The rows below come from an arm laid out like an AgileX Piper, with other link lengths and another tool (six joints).
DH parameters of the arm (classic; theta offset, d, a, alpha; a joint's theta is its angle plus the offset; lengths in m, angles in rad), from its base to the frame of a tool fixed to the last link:
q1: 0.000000 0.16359 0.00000 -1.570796
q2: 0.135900 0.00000 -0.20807 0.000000
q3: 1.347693 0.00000 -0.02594 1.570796
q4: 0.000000 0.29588 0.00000 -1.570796
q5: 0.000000 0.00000 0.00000 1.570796
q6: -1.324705 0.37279 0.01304 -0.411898
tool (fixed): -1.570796 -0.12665 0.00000 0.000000
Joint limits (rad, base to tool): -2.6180..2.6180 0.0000..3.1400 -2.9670..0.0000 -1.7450..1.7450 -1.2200..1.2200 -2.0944..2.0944
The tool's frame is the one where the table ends.
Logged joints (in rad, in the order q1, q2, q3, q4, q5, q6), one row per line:
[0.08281 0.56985 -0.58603 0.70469 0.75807 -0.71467]
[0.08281 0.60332 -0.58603 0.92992 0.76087 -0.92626]
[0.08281 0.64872 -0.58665 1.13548 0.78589 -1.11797]
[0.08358 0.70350 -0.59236 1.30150 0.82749 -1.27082]
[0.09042 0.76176 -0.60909 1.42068 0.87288 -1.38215]
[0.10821 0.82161 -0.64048 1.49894 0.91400 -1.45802]
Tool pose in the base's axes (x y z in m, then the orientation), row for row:
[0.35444 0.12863 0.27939 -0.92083 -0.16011 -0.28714 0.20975]
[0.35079 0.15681 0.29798 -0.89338 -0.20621 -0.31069 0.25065]
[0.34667 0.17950 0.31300 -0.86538 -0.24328 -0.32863 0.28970]
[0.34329 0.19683 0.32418 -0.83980 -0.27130 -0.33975 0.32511]
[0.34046 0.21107 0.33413 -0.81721 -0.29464 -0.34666 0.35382]
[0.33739 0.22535 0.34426 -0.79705 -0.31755 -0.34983 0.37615]
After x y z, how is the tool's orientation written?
As a quaternion, x y z w.
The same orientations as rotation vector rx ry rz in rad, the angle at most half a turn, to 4 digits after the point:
[-2.5606 -0.4452 -0.7985]
[-2.4316 -0.5613 -0.8456]
[-2.3090 -0.6491 -0.8768]
[-2.2018 -0.7113 -0.8907]
[-2.1129 -0.7618 -0.8963]
[-2.0390 -0.8124 -0.8949]

